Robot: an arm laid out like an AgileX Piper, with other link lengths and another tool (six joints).
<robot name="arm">
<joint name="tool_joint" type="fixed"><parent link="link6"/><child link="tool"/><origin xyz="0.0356 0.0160 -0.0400" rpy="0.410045 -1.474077 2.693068"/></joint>
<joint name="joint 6" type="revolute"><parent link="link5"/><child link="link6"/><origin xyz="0.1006 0.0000 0.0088" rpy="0.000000 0.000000 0.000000"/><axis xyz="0.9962 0 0.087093"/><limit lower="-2.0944" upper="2.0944"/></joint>
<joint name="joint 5" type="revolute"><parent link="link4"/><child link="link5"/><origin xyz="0.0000 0.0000 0.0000" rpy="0.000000 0.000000 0.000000"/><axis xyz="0 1 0"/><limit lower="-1.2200" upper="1.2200"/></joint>
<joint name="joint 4" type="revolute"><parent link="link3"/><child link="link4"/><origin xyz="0.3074 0.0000 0.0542" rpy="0.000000 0.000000 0.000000"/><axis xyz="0.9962 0 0.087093"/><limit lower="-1.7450" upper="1.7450"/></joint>
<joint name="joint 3" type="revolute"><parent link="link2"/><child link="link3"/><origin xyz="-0.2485 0.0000 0.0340" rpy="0.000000 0.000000 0.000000"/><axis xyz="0 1 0"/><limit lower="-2.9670" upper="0.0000"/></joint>
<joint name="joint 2" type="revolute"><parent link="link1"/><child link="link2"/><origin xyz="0.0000 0.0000 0.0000" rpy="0.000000 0.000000 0.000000"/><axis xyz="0 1 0"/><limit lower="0.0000" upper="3.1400"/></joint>
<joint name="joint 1" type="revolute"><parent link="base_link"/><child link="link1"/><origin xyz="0.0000 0.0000 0.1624" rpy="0.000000 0.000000 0.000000"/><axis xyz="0 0 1"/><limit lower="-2.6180" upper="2.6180"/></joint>
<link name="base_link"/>
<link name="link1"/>
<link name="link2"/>
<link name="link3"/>
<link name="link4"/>
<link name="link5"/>
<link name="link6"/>
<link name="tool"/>
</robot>
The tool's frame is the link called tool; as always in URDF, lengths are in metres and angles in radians.
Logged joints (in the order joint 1, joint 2, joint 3, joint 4, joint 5, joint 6), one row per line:
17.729, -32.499, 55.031, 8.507, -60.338, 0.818
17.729, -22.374, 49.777, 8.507, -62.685, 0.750
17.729, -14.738, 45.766, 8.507, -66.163, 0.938
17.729, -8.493, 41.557, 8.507, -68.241, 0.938
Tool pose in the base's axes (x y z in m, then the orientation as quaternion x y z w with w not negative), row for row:
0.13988, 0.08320, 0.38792, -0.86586, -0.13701, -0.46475, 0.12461
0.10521, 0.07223, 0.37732, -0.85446, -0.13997, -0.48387, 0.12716
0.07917, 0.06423, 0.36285, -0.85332, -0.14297, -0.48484, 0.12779
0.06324, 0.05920, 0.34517, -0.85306, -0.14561, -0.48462, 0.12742
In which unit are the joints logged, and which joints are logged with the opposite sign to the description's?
The joints are logged in degrees. Opposite sign: joint 2, joint 3, joint 5.
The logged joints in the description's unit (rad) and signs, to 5 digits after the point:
0.30943, 0.56721, -0.96047, 0.14848, 1.05310, 0.01428
0.30943, 0.39050, -0.86877, 0.14848, 1.09406, 0.01309
0.30943, 0.25723, -0.79877, 0.14848, 1.15476, 0.01637
0.30943, 0.14823, -0.72531, 0.14848, 1.19103, 0.01637

